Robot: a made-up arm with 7 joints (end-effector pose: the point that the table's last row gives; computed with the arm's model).
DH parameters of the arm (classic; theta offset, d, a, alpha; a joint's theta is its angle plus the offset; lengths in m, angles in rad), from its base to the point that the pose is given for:
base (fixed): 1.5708 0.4 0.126 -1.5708
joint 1: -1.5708 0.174 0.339 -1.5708
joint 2: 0 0.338 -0.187 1.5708
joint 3: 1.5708 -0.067 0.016 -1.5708
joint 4: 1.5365 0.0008 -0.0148 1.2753
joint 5: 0 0.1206 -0.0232 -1.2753
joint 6: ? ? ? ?
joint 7: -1.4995 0 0.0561 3.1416
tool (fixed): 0.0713 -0.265 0 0
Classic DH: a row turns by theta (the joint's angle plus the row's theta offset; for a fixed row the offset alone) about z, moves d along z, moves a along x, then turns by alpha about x.
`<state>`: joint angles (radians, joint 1 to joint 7).
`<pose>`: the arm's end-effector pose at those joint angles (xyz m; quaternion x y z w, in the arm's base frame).
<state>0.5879 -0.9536 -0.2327 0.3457 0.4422 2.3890 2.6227</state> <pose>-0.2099 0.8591 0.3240 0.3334 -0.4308 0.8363 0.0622</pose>
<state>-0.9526 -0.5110 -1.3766 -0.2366 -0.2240 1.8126 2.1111</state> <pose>-0.3159 0.3034 0.7310 0.3073 0.5675 -0.0881 0.7588</pose>
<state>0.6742 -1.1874 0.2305 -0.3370 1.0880 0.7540 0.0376</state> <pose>-0.1710 0.5062 0.4254 -0.5009 0.6384 -0.1717 0.5585</pose>
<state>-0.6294 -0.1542 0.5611 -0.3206 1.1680 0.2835 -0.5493</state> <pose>-0.1862 0.1808 0.7915 0.0500 0.8222 0.5604 0.0868</pose>
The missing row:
joint 6: 0.0343 -0.0359 0.043 -1.5708
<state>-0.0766 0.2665 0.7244 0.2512 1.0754 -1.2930 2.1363</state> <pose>-0.0399 0.3420 0.3427 -0.5816 0.1139 0.3146 0.7415</pose>
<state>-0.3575 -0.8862 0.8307 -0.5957 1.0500 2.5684 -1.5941</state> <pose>0.0166 0.6972 0.5973 0.5357 0.1542 -0.1358 0.8190</pose>
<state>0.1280 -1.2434 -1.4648 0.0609 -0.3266 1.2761 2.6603</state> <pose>-0.0451 0.4995 0.4240 0.0660 0.0219 -0.5964 0.7997</pose>
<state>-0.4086 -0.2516 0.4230 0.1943 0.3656 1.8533 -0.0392</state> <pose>-0.2935 0.6368 0.6779 0.2635 0.7045 -0.2076 0.6254</pose>
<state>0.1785 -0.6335 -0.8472 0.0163 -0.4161 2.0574 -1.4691</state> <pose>-0.2906 0.7225 0.4469 0.4746 0.0076 0.7546 0.4530</pose>
